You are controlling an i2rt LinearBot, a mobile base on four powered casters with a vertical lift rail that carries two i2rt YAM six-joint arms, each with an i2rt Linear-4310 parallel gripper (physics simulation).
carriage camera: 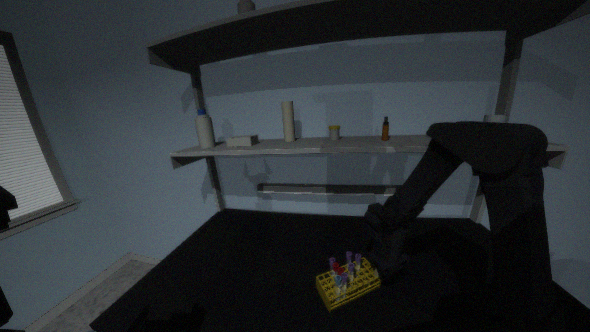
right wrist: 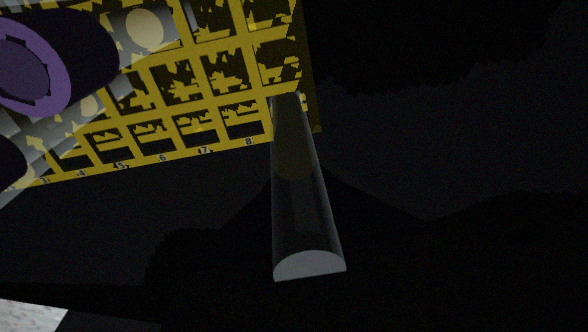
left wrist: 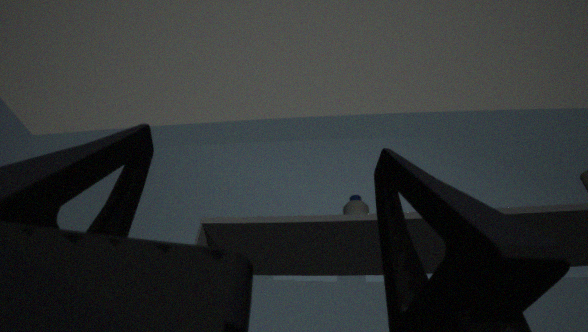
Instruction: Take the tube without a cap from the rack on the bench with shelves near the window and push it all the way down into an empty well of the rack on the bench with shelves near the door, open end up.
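The yellow rack [carriage camera: 325, 299] [right wrist: 226, 146] stands on the dark bench [carriage camera: 250, 250] near the window, with several purple, red and blue capped tubes in it. My right gripper [right wrist: 298, 172] is shut on the clear tube without a cap [right wrist: 307, 220]. The tube's open end faces the right wrist camera, and its whole length shows in front of the rack's corner wells. In the carriage view the right gripper is at the rack's right end, its fingertips and the tube too dark to make out. My left gripper [left wrist: 266, 148] is open and empty, raised high. The rack near the door does not show.
A shelf [carriage camera: 310, 146] above the bench holds a white bottle with a blue cap [carriage camera: 204, 131], a box [carriage camera: 241, 141], a tall cylinder [carriage camera: 288, 121], a yellow-lidded jar [carriage camera: 334, 133] and an amber bottle [carriage camera: 385, 130]. A window [carriage camera: 27, 145] is at the left.
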